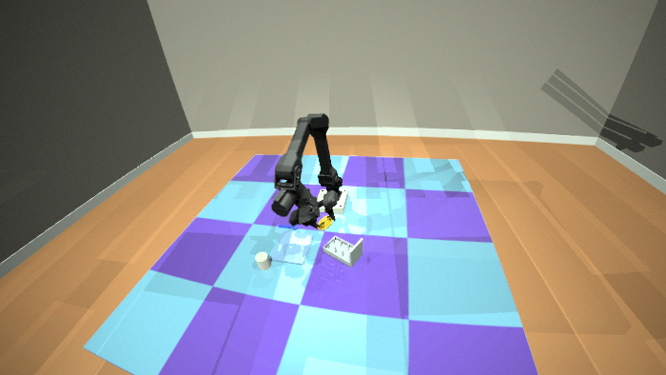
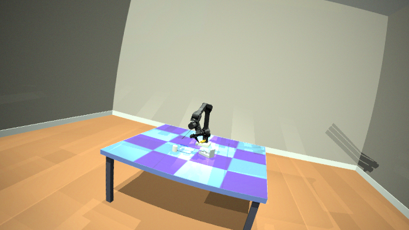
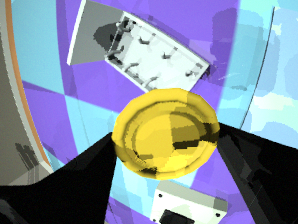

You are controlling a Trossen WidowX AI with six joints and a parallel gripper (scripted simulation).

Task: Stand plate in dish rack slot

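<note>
My gripper tip is 80 mm above the grey dish rack, 60 mm to the right of it and 30 mm short of it. Round my gripper tip: yellow plate (10 mm above); then blue spoon (190 mm to the right, 100 mm below, 50 mm behind); then white cup (200 mm to the right, 150 mm ahead, 70 mm below).
</note>
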